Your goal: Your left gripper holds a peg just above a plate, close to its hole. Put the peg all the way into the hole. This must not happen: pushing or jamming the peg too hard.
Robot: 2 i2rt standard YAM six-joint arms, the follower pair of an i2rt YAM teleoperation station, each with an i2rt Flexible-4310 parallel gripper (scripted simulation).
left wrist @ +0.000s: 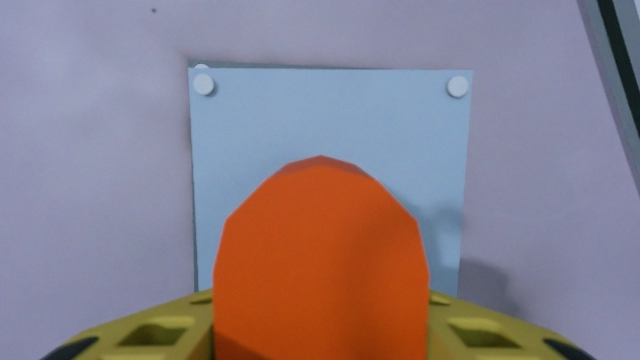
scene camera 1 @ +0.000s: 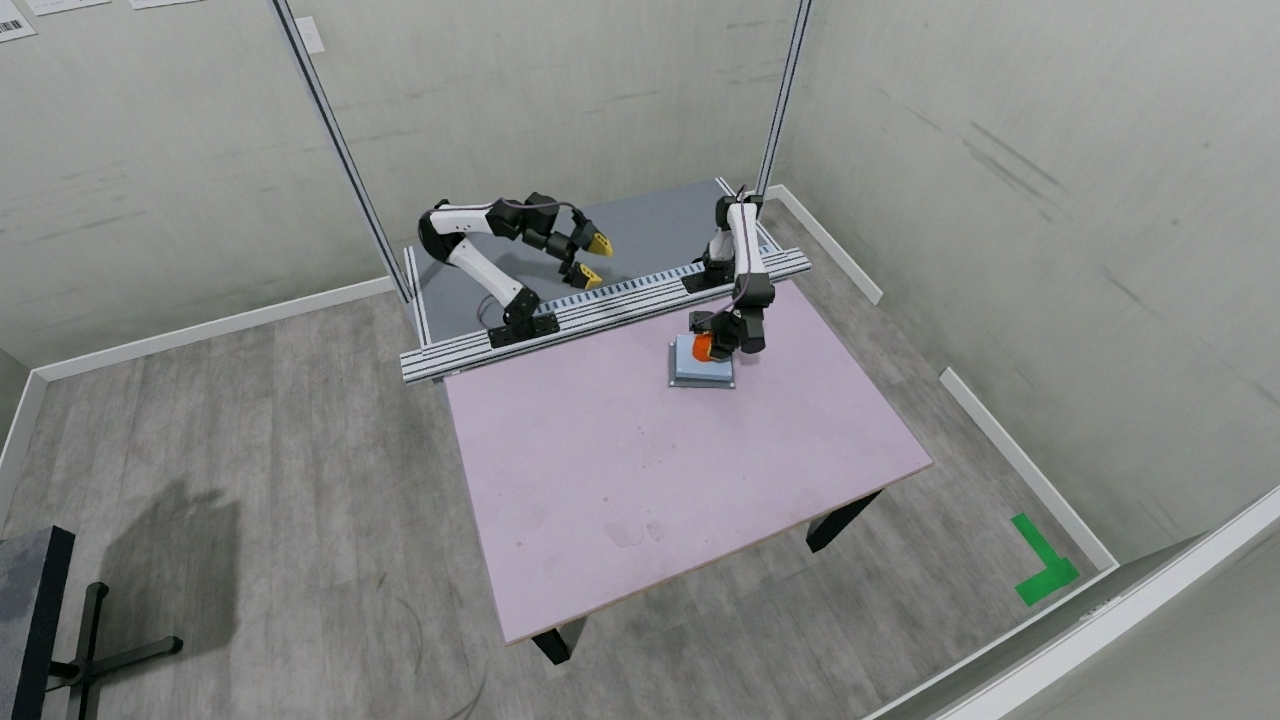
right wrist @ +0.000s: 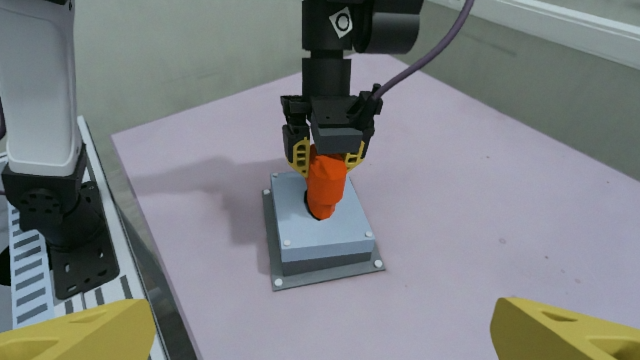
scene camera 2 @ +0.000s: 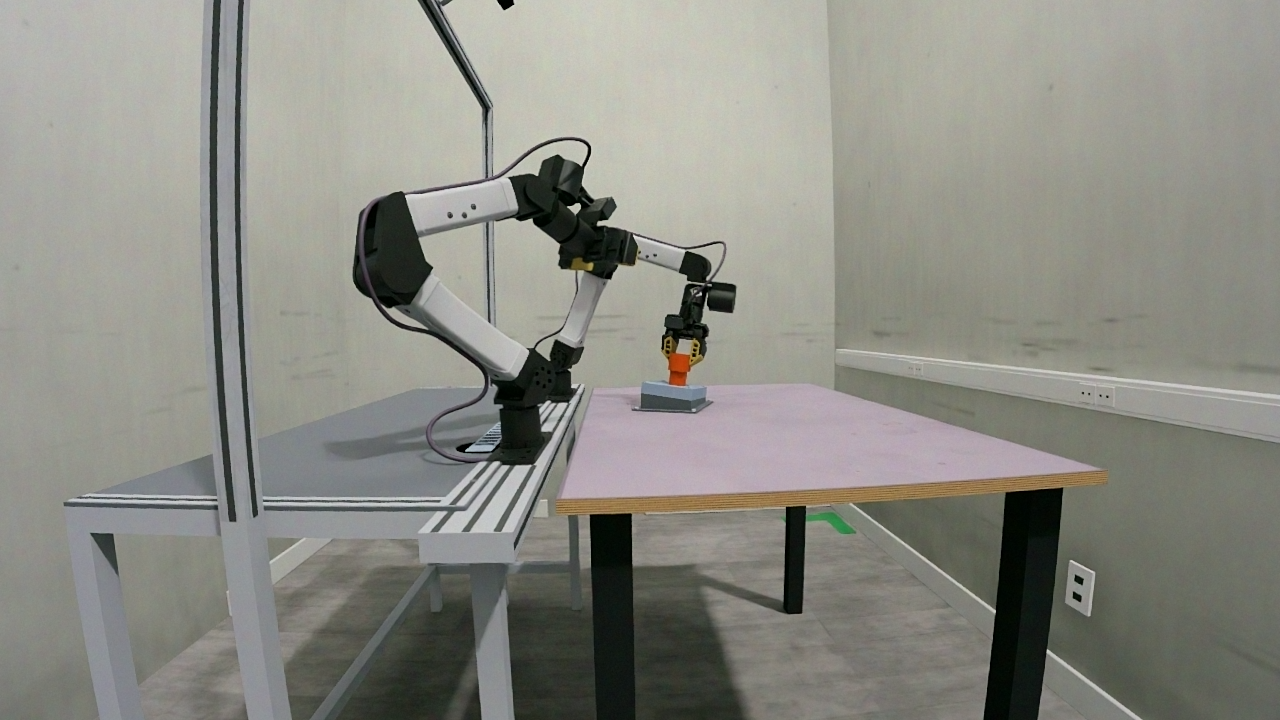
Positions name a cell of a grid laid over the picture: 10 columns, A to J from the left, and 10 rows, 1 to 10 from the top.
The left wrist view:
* left gripper: F9
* orange peg: F8
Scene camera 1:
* left gripper: F5
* right gripper: E4
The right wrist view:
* left gripper: F5
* right gripper: F9
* orange peg: F5
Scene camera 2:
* left gripper: F6
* right gripper: E4
